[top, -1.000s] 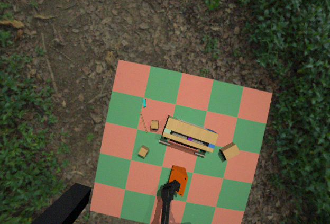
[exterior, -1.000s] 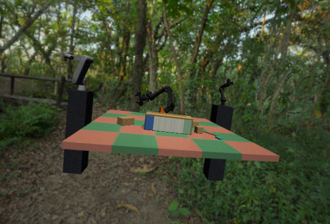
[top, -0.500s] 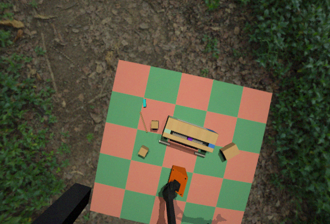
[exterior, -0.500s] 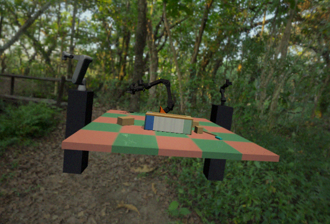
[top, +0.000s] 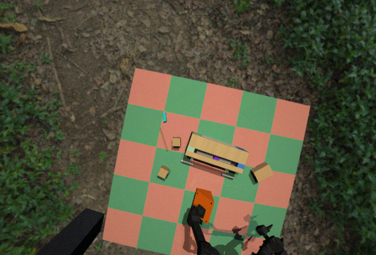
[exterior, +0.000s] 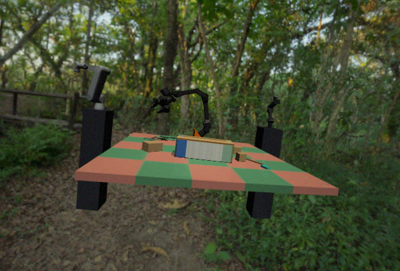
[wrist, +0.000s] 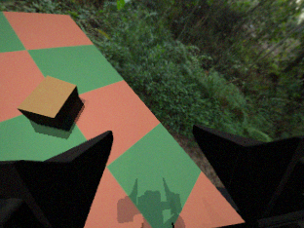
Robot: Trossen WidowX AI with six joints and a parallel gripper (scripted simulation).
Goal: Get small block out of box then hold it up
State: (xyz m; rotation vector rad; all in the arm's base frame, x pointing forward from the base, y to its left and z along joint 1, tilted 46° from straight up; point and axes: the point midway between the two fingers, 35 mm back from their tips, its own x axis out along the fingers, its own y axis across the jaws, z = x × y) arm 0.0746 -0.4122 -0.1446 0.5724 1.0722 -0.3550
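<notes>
Now: the purple block 41 cm to the left of my gripper tip, 28 cm ahead of it and 19 cm below it. Also, from my gripper tip: thin stick 78 cm to the left, 29 cm ahead, 27 cm below; then box 42 cm to the left, 27 cm ahead, 21 cm below.
</notes>
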